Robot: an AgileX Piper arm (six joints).
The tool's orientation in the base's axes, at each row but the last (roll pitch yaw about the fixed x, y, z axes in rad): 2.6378, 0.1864, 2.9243; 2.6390, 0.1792, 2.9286; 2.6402, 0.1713, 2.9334; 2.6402, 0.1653, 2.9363; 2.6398, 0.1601, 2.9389; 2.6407, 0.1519, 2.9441; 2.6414, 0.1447, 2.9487
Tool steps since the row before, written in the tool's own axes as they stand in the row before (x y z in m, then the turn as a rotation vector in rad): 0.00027, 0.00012, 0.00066, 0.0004, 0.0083, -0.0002; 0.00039, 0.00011, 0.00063, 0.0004, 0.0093, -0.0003; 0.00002, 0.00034, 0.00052, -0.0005, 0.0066, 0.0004; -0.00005, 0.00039, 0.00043, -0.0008, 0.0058, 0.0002; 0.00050, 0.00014, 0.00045, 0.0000, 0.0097, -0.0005; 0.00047, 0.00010, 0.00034, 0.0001, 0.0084, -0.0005; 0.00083, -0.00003, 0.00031, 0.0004, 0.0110, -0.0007
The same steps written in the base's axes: -0.00007, 0.00045, -0.00056, 0.0004, 0.0073, 0.0040; -0.00020, 0.00045, -0.00056, 0.0005, 0.0081, 0.0046; 0.00014, 0.00053, -0.00029, 0.0012, 0.0058, 0.0029; 0.00019, 0.00052, -0.00018, 0.0014, 0.0050, 0.0027; -0.00036, 0.00042, -0.00040, 0.0009, 0.0083, 0.0050; -0.00037, 0.00033, -0.00032, 0.0006, 0.0071, 0.0044; -0.00074, 0.00027, -0.00040, 0.0006, 0.0094, 0.0058
